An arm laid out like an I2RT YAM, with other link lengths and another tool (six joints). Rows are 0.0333 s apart.
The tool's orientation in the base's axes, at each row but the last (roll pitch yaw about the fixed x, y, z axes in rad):
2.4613, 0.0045, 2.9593
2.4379, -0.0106, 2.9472
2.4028, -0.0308, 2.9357
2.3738, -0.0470, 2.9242
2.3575, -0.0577, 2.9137
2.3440, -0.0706, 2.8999
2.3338, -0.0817, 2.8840
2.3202, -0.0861, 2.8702
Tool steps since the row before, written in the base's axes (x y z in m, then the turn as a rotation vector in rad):
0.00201, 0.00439, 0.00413, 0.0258, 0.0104, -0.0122
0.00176, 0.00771, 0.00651, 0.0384, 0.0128, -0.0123
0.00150, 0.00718, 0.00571, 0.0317, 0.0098, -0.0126
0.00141, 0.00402, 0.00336, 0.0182, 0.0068, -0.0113
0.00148, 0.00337, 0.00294, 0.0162, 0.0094, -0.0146
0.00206, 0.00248, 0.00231, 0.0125, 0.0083, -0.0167
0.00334, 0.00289, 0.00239, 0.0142, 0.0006, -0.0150
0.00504, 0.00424, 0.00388, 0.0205, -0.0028, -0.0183
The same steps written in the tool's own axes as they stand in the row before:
-0.00120, 0.00623, -0.00026, -0.0234, 0.0038, 0.0189
-0.00017, 0.01024, 0.00015, -0.0353, 0.0075, 0.0220
0.00018, 0.00927, 0.00072, -0.0294, 0.0040, 0.0195
-0.00035, 0.00539, 0.00051, -0.0168, 0.0003, 0.0149
-0.00051, 0.00466, 0.00045, -0.0145, -0.0007, 0.0188
-0.00124, 0.00375, 0.00040, -0.0113, -0.0037, 0.0190
-0.00229, 0.00439, 0.00085, -0.0148, -0.0071, 0.0126
-0.00337, 0.00677, 0.00113, -0.0220, -0.0102, 0.0133

